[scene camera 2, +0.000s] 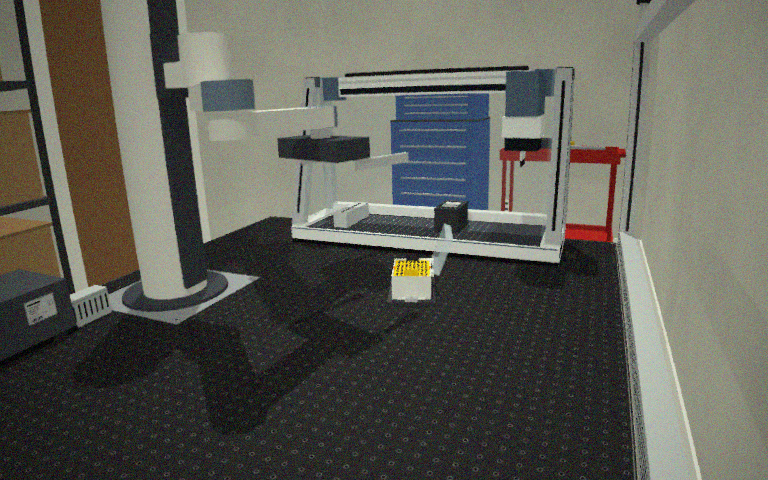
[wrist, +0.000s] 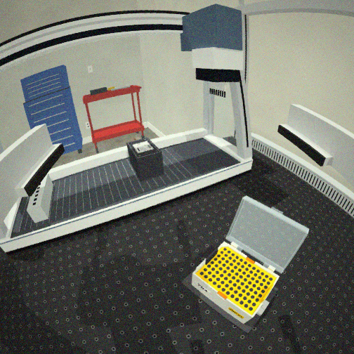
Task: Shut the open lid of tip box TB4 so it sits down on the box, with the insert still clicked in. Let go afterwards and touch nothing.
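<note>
The tip box, white with small front labels too blurred to read, stands on the dark perforated table. Its yellow insert with rows of dark holes sits in the box, with orange clips at two edges. The translucent grey lid stands open, raised and leaning away from the box along its hinge side. My gripper is open, its two fingers far apart at the left and right of the wrist view. It is high above the table, away from the box and lid, with nothing between the fingers.
A white gantry frame stands behind the box, with a black block and a white slotted block on its deck. The arm's column stands left. A wall rail runs along the right.
</note>
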